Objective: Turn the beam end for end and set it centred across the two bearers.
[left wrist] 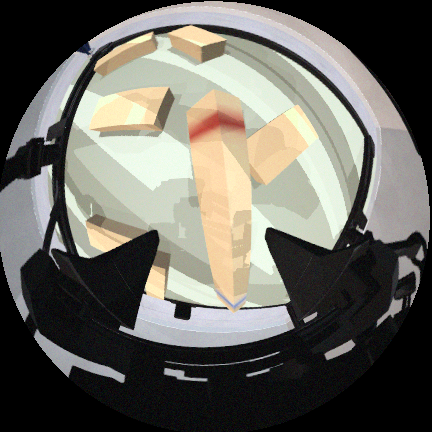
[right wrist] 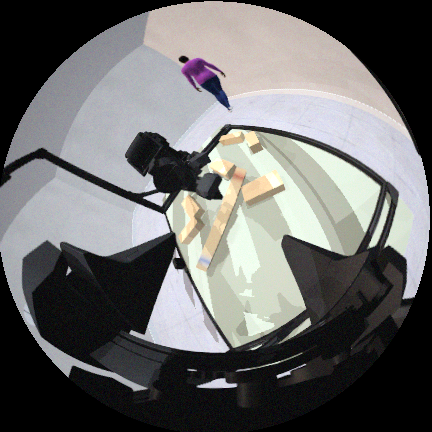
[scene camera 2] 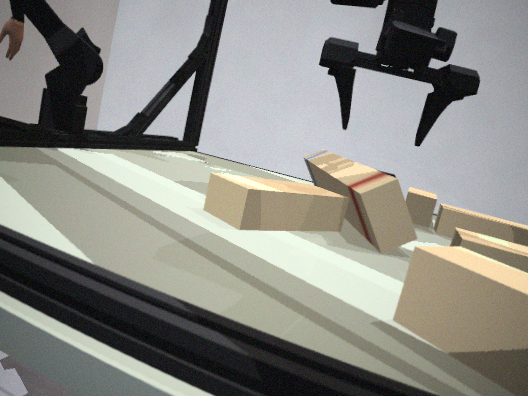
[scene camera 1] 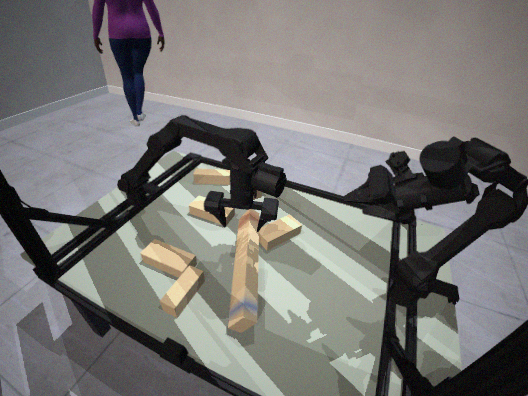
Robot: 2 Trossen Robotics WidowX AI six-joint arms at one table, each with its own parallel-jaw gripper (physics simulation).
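Where they show: left gripper, between the fingertips: [left wrist: 212, 234] [scene camera 2: 380, 137] [scene camera 1: 241, 228]; right gripper, between the fingertips: [right wrist: 231, 239] [scene camera 1: 353, 205]; left arm's base, origin of its link: [left wrist: 56, 153] [scene camera 1: 137, 199]; right arm's base, origin of its link: [left wrist: 348, 234] [scene camera 2: 59, 131] [scene camera 1: 403, 296].
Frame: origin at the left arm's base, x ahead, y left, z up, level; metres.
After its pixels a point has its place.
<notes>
The long wooden beam [scene camera 1: 244, 272] @[z 0.049, x 0.510, y -0.142 m] [scene camera 2: 372, 192] @[z 0.037, x 0.431, y 0.098 m] [left wrist: 225, 200] @[z 0.051, x 0.460, y -0.023 m] [right wrist: 220, 227] @[z 0.039, x 0.523, y -0.105 m] lies rolled partly onto an edge, its blue-banded end at the front in scene camera 1 and its red-banded end at the back. A short block [scene camera 1: 281, 232] @[z 0.019, x 0.535, y 0.065 m] [scene camera 2: 295, 207] @[z 0.005, x 0.497, y 0.106 m] [left wrist: 282, 145] @[z 0.019, x 0.519, y 0.070 m] [right wrist: 263, 188] @[z 0.019, x 0.539, y 0.078 m] lies close against its side near the red band. Which blocks are the bearers I cannot tell. My left gripper [scene camera 1: 242, 226] @[z 0.091, x 0.450, y -0.043 m] [scene camera 2: 381, 137] @[z 0.091, x 0.450, y -0.043 m] [left wrist: 212, 234] @[z 0.091, x 0.450, y -0.043 m] is open and empty, above the beam toward its red end. My right gripper [scene camera 1: 356, 198] @[z 0.267, x 0.714, y -0.036 m] [right wrist: 231, 239] @[z 0.267, x 0.714, y -0.036 m] is open and empty, raised at the right.
Two short blocks [scene camera 1: 167, 257] @[z 0.019, x 0.286, y -0.174 m] [scene camera 1: 182, 290] @[z 0.025, x 0.390, y -0.245 m] meet at an angle left of the beam. Another block [scene camera 1: 200, 209] @[z 0.016, x 0.248, y 0.046 m] [left wrist: 132, 110] @[z 0.019, x 0.303, y 0.067 m] lies near the red end, and two more [left wrist: 127, 52] [left wrist: 197, 42] lie beyond. A black frame [scene camera 1: 135, 332] @[z -0.025, x 0.334, y -0.368 m] borders the table. A person [scene camera 1: 131, 55] stands behind.
</notes>
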